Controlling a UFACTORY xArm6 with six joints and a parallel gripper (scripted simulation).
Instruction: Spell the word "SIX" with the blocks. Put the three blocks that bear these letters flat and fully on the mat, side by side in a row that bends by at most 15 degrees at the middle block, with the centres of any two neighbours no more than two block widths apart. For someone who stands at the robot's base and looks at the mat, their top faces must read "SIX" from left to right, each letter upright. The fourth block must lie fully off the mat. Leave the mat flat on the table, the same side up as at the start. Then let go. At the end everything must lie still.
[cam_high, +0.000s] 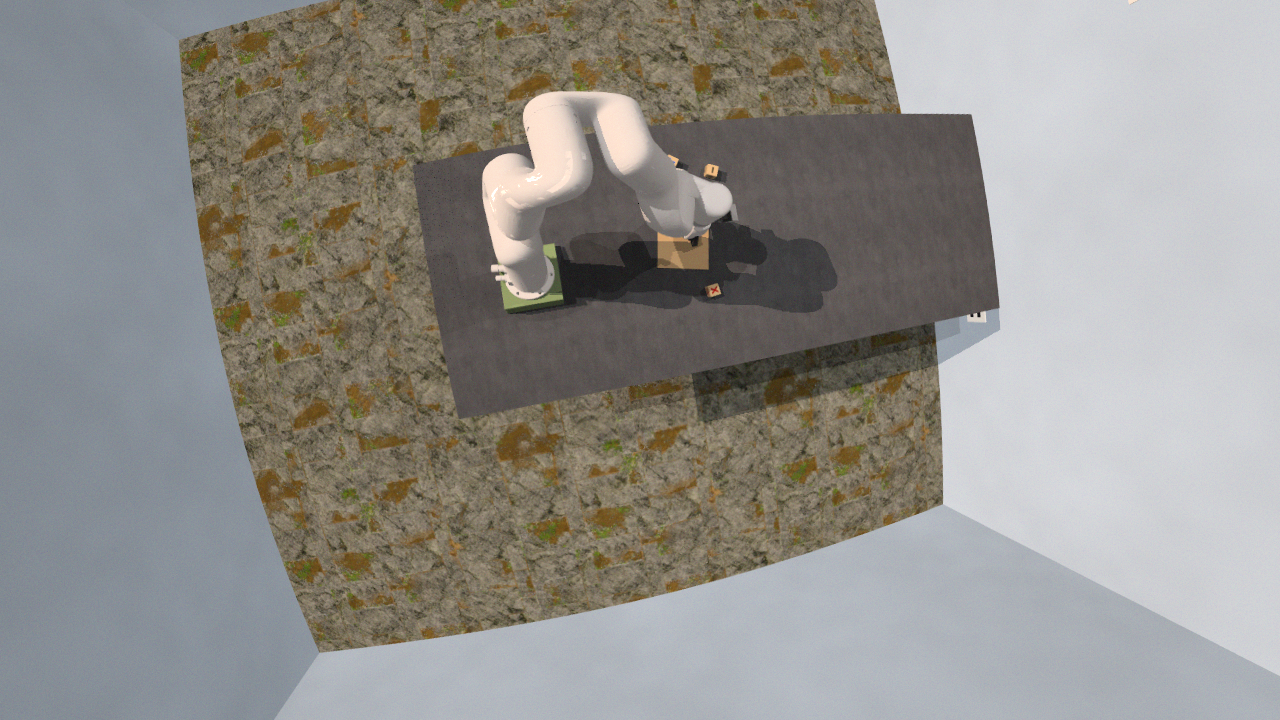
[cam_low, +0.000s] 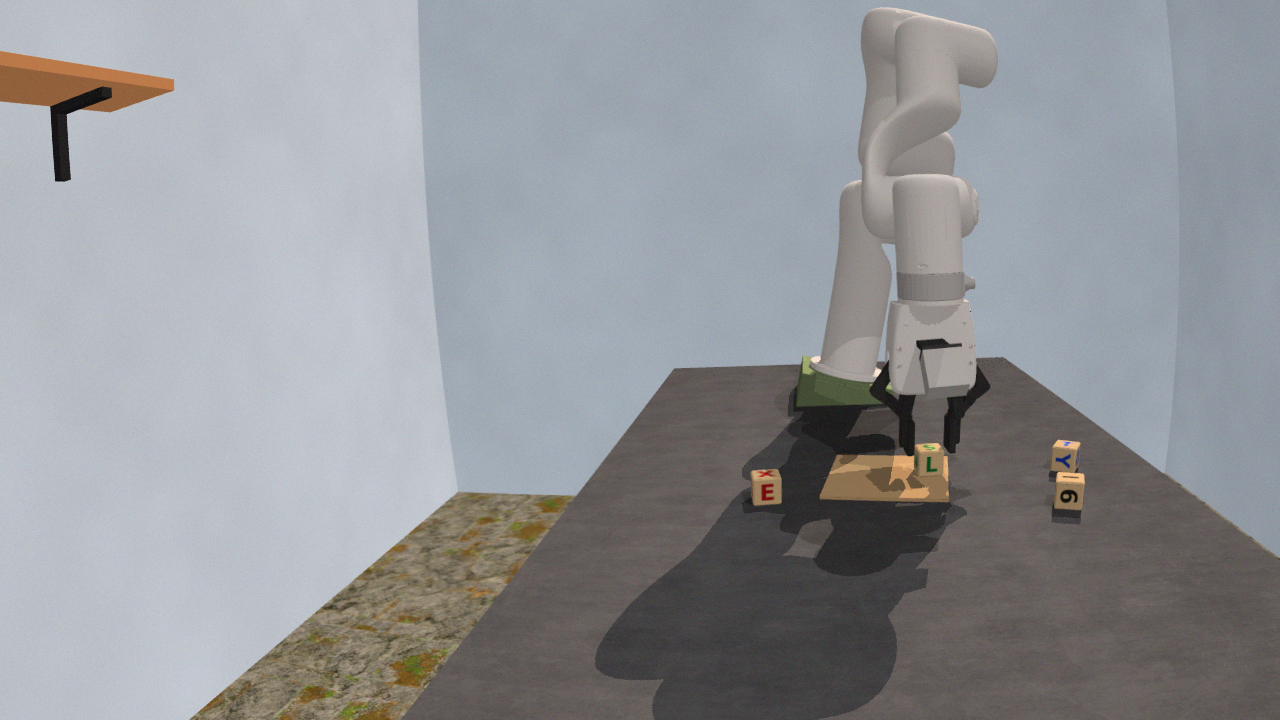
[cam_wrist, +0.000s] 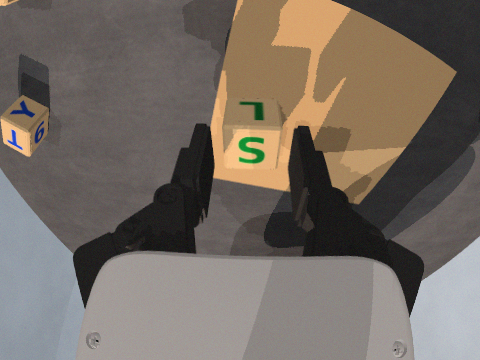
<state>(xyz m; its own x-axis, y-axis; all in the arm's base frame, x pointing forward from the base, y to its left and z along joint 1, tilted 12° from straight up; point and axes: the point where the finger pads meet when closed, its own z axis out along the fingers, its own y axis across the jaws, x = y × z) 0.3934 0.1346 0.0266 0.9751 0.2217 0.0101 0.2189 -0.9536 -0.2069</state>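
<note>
Right now the S block is 30 mm below my hand. From my hand the other things lie so: tan mat 10 mm ahead, 50 mm to the right, 50 mm below; blue-lettered block 20 mm behind, 170 mm to the left, 30 mm below; I block 90 mm ahead, 150 mm to the left, 30 mm below.
</note>
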